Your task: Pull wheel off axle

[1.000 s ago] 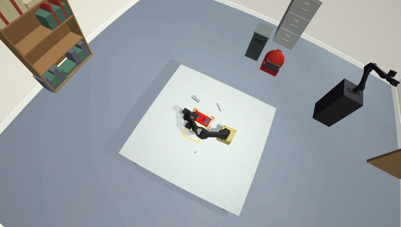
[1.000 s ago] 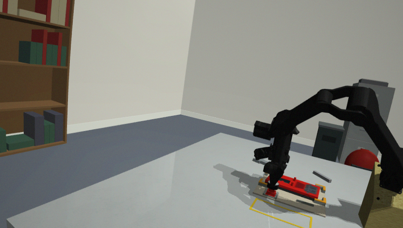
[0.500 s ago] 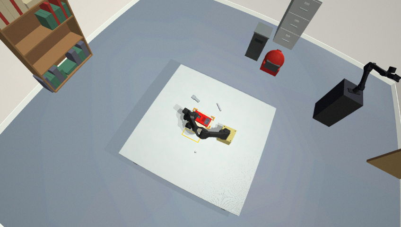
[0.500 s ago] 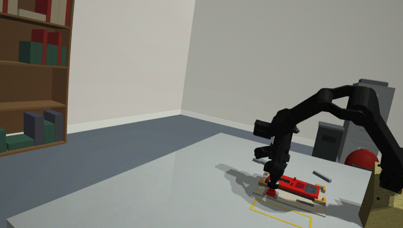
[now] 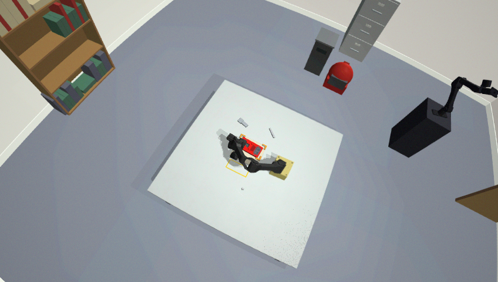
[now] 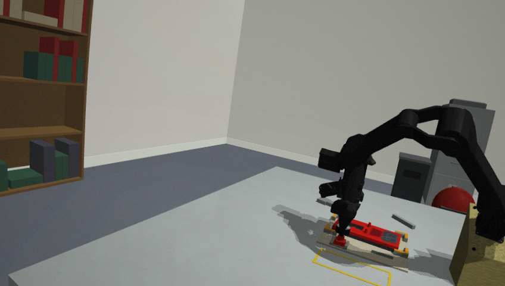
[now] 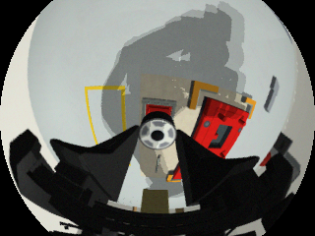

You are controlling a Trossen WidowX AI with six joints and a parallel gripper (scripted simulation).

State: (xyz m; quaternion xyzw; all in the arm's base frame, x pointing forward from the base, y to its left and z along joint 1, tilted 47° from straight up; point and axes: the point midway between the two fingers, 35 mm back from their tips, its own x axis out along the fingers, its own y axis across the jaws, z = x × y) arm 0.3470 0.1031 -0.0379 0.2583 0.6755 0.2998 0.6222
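The upright axle lies 20 mm below my gripper tip. From my gripper tip the other things lie so: wheel: right at my gripper tip; grey bar: 350 mm to the right, 170 mm behind, 40 mm below.
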